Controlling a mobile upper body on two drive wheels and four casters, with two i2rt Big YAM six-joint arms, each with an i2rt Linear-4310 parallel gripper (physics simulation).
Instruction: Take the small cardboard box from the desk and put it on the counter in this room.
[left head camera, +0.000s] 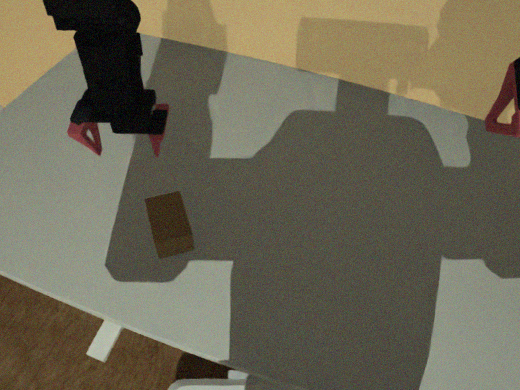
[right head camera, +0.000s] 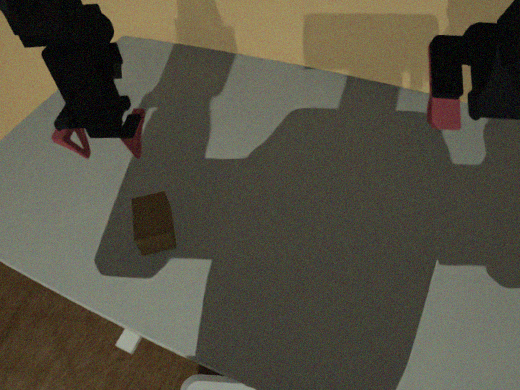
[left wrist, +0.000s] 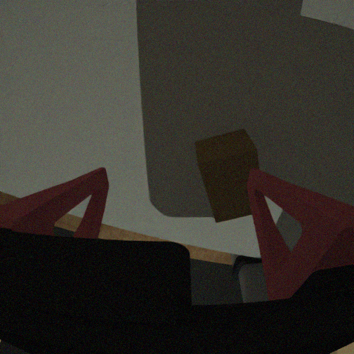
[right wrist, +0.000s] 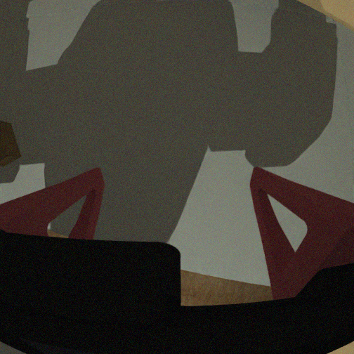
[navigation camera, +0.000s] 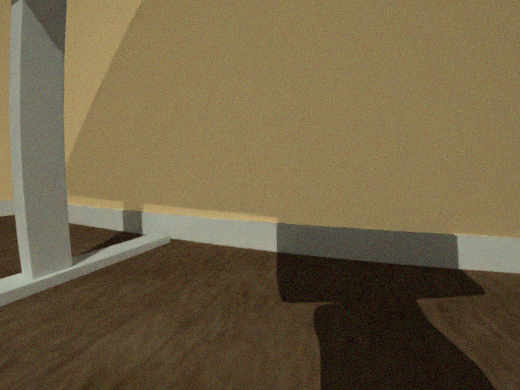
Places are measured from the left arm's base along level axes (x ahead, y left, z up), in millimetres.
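Pixels of known places: left gripper, fingertip midpoint: (left head camera: 128, 153) (right head camera: 113, 156); right gripper, fingertip midpoint: (right head camera: 481, 118).
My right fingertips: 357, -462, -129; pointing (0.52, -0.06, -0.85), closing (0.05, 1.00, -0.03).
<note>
Behind a point stands the place of what it marks, as x, y, z.
The small brown cardboard box (left head camera: 169, 222) {421, -61, -410} (right head camera: 152, 220) {422, -64, -410} (left wrist: 227, 177) (right wrist: 7, 143) stands on the pale desk (left head camera: 60, 200) {496, 158, -460} (right head camera: 50, 200) {494, 189, -460} (left wrist: 65, 90) (right wrist: 225, 200), in the robot's shadow. My left gripper (left head camera: 129, 154) {502, 5, -339} (right head camera: 114, 157) {502, 5, -339} (left wrist: 177, 175) is open and empty, above the desk and farther up the picture than the box in the head views. In the left wrist view the box shows between the fingertips, nearer the right-hand one, which overlaps its edge. My right gripper (right wrist: 176, 175) is open and empty over the desk, far to the right of the box. The counter does not show in these views.
A yellow wall (left head camera: 260, 30) {1031, -227, -391} (right head camera: 270, 30) {1028, -237, -390} (navigation camera: 300, 110) {995, -341, -983} stands behind the desk. A white desk leg (navigation camera: 45, 150) {753, 216, -1125} with a foot bar (navigation camera: 120, 252) stands on the brown floor (navigation camera: 175, 325) {649, -96, -1410}. The rounded edge of a pale object (left head camera: 210, 384) {302, -106, -1154} (right head camera: 220, 384) {291, -97, -1150} shows below the desk's front edge.
</note>
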